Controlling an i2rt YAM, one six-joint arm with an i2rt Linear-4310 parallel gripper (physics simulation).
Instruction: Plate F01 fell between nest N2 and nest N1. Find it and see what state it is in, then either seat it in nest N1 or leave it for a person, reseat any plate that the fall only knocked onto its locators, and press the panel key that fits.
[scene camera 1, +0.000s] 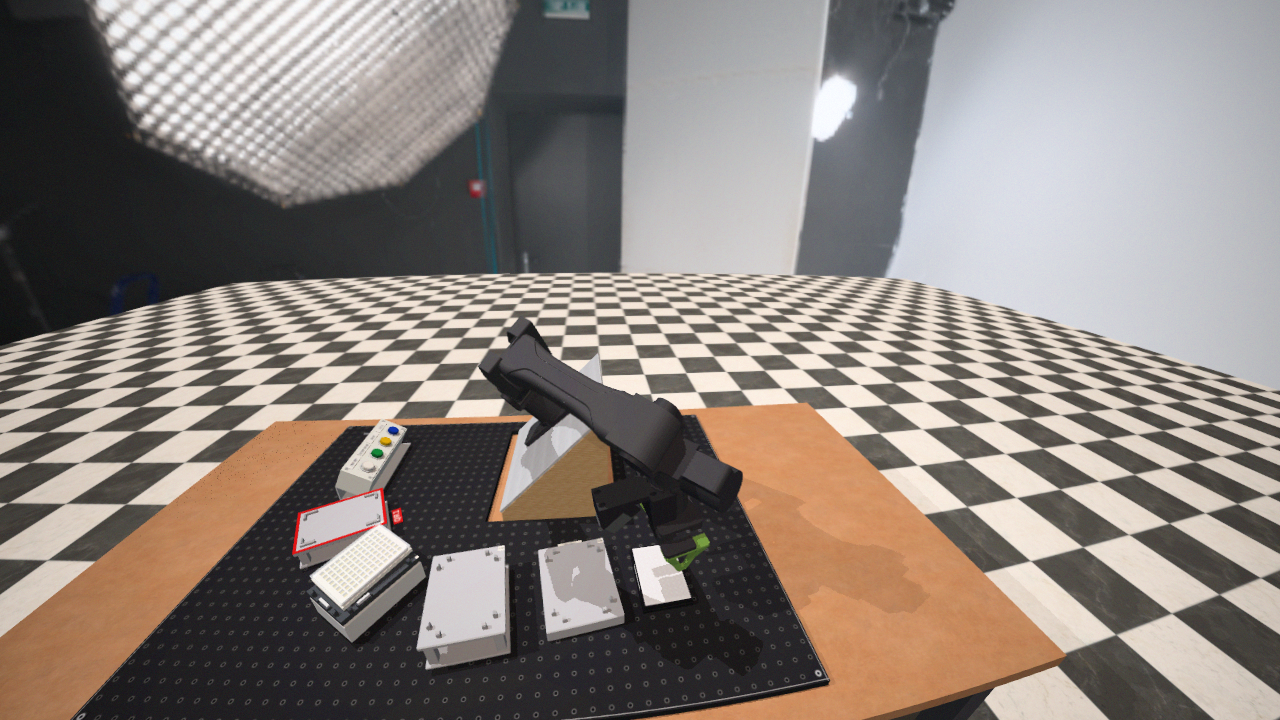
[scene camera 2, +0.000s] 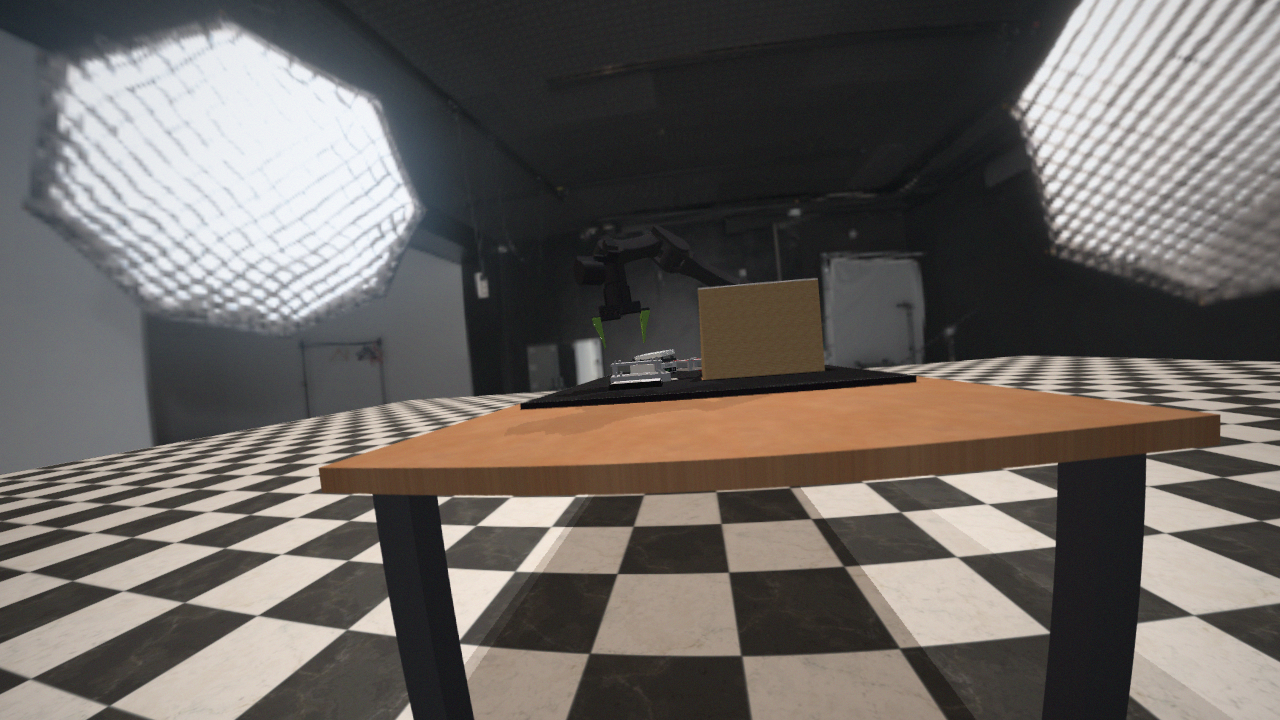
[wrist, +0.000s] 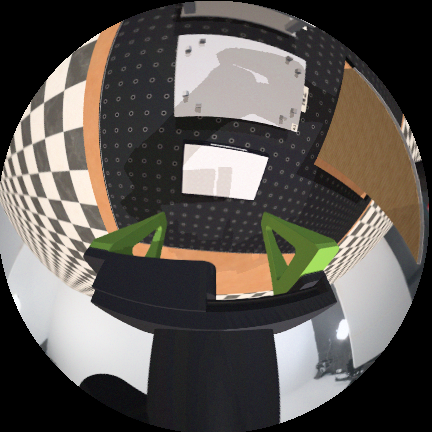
Observation:
My gripper (scene camera 1: 669, 544) is open and holds nothing. Also in view: a dark-framed plate (scene camera 1: 661, 587). Also in view: a button box (scene camera 1: 372, 465).
The dark-framed plate shows as well in the wrist view (wrist: 208, 168). My gripper is seen too in scene camera 2 (scene camera 2: 625, 345) and in the wrist view (wrist: 213, 217).

